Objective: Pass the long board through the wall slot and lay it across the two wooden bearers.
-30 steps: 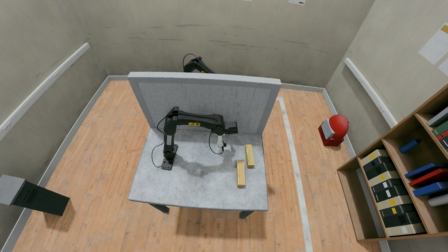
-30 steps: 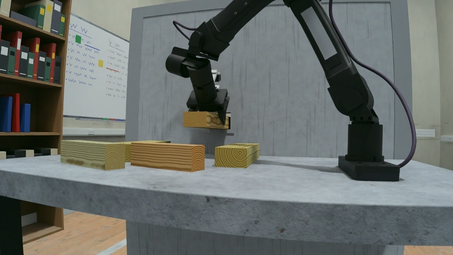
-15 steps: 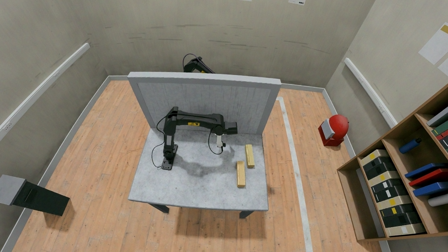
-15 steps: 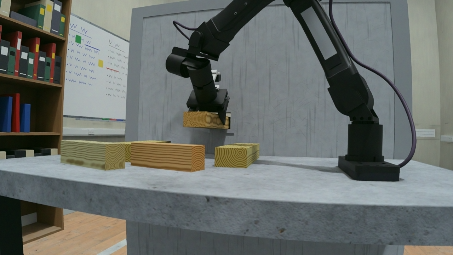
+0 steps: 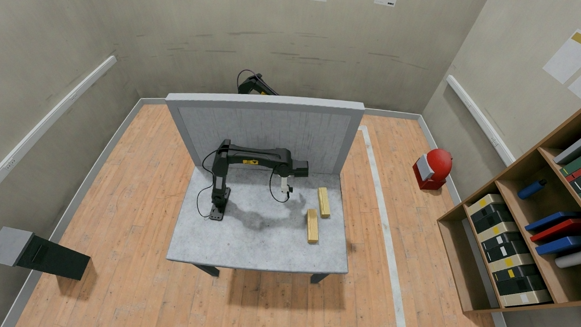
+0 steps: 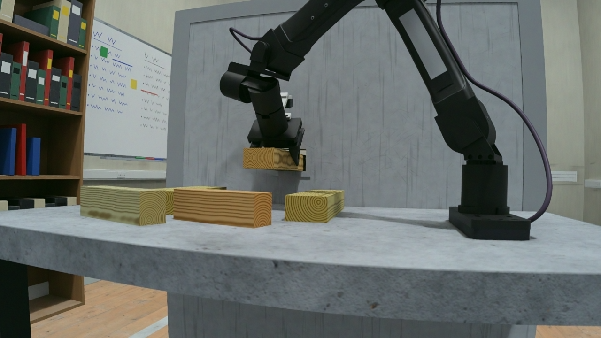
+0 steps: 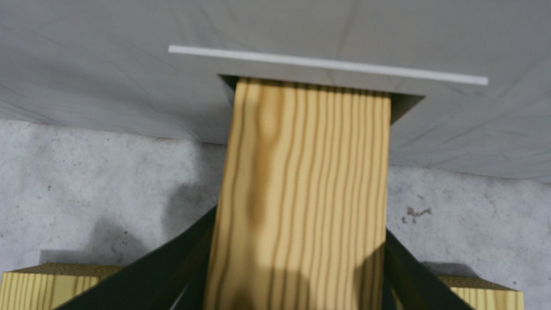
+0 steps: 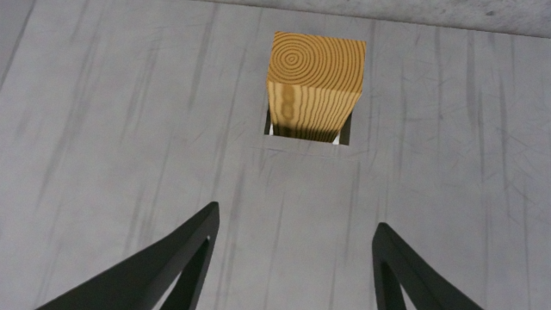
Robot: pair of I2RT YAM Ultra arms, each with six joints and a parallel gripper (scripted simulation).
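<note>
The long board lies 1 cm to the right of my left hand.
</note>
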